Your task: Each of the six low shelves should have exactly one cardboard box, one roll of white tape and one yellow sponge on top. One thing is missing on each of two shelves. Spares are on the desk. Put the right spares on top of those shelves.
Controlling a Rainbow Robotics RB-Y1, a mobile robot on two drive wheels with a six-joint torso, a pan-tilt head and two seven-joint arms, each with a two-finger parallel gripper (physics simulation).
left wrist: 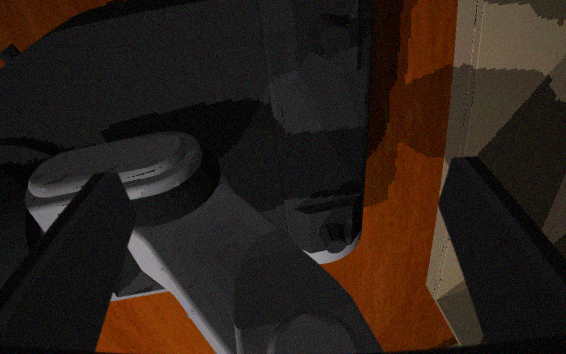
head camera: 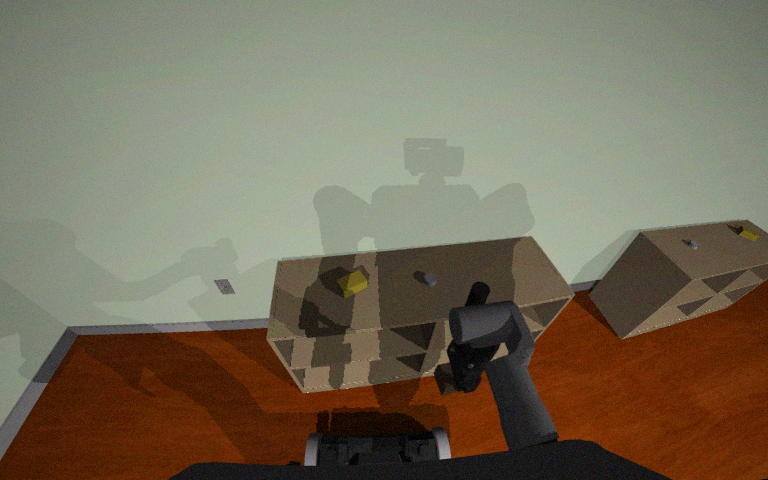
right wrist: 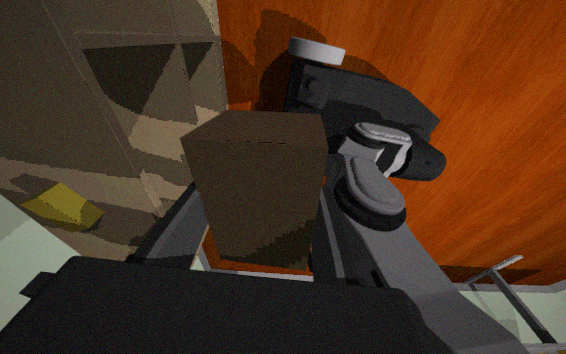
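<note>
The nearer low shelf (head camera: 396, 319) (left wrist: 510, 45) (right wrist: 30, 100) stands against the wall in front of me. On its top lie a yellow sponge (head camera: 352, 283) (right wrist: 62, 207), at the left in the head view, and a small pale tape roll (head camera: 430, 279) near the middle. My right gripper (head camera: 453, 378) (right wrist: 265, 189) is shut on a brown cardboard box (head camera: 444, 380) (right wrist: 270, 210), held in front of the shelf's front side. My left gripper (left wrist: 283, 188) is open with nothing between its fingers.
A second low shelf (head camera: 634, 283) stands at the right, with a tape roll (head camera: 691, 244) and a yellow sponge (head camera: 748, 233) on top. My wheeled base (head camera: 379, 450) is at the bottom. A grey metal leg (right wrist: 522, 305) shows at lower right in the right wrist view.
</note>
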